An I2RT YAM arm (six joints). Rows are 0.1 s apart.
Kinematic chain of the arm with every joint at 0, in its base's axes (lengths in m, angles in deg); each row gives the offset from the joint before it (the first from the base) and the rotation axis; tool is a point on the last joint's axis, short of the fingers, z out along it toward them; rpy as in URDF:
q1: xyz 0 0 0.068 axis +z
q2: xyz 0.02 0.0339 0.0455 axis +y
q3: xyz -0.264 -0.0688 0 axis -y
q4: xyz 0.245 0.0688 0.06 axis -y
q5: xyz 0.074 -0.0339 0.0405 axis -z
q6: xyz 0.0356 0 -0.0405 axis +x
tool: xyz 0 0 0 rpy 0 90 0
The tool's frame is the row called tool.
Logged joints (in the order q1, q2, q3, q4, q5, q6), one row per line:
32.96 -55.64 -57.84 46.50 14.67 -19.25
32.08 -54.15 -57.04 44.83 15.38 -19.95
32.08 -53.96 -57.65 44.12 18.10 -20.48
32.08 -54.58 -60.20 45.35 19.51 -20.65
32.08 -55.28 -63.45 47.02 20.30 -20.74
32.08 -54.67 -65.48 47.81 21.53 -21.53
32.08 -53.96 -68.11 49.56 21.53 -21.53
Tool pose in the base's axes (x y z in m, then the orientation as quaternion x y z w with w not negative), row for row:
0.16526 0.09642 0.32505 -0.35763 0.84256 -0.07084 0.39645
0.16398 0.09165 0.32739 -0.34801 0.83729 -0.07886 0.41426
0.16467 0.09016 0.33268 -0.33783 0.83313 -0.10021 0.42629
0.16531 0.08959 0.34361 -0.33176 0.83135 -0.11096 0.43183
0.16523 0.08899 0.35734 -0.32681 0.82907 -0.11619 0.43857
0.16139 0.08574 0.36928 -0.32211 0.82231 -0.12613 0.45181
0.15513 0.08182 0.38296 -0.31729 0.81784 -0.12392 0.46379
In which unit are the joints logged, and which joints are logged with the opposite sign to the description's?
The joints are logged in degrees. Opposite sign: q2, q3, q4.
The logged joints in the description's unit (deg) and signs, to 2 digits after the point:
32.96 55.64 57.84 -46.50 14.67 -19.25
32.08 54.15 57.04 -44.83 15.38 -19.95
32.08 53.96 57.65 -44.12 18.10 -20.48
32.08 54.58 60.20 -45.35 19.51 -20.65
32.08 55.28 63.45 -47.02 20.30 -20.74
32.08 54.67 65.48 -47.81 21.53 -21.53
32.08 53.96 68.11 -49.56 21.53 -21.53

